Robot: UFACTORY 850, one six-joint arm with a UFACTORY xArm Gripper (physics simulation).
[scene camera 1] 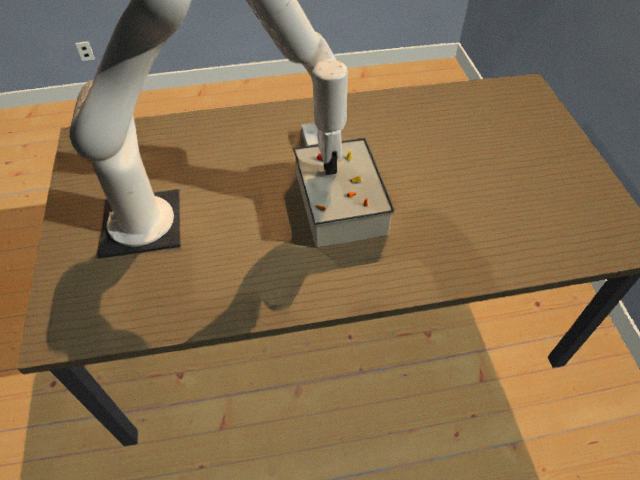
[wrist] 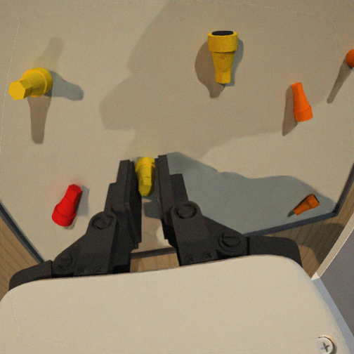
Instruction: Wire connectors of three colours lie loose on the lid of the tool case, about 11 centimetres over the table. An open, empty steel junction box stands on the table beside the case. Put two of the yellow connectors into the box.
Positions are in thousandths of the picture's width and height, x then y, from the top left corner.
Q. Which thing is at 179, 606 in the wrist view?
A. A red connector.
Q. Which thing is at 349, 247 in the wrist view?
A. A tool case.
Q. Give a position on a tool case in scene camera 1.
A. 540, 457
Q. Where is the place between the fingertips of my gripper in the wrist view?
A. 417, 501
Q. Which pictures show my gripper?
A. Scene camera 1 and the wrist view: all of them.
